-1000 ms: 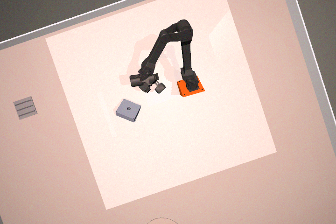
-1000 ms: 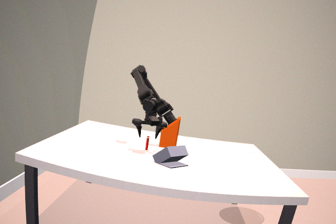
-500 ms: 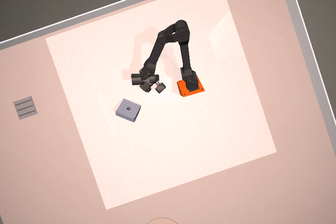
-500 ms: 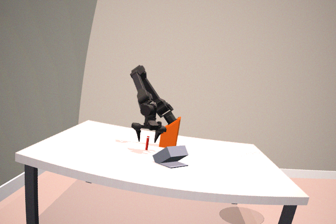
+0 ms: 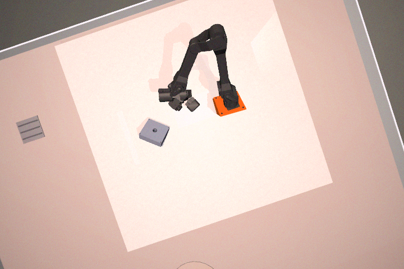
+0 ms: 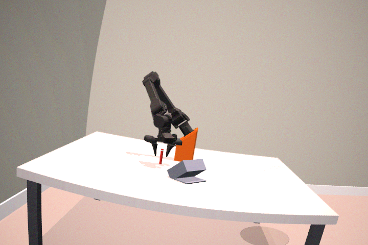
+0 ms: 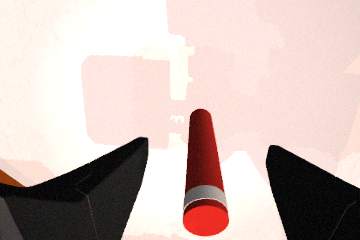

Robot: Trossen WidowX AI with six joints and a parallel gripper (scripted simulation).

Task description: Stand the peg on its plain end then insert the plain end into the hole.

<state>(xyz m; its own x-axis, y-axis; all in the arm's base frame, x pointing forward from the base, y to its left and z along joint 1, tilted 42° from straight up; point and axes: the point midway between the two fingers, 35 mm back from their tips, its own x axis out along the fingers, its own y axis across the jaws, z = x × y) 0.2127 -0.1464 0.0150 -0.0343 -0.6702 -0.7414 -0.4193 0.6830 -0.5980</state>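
Now: gripper tip 230 mm short of the grey sloped panel and 140 mm to the right of it. Also, from my gripper tip: red peg 20 mm above.
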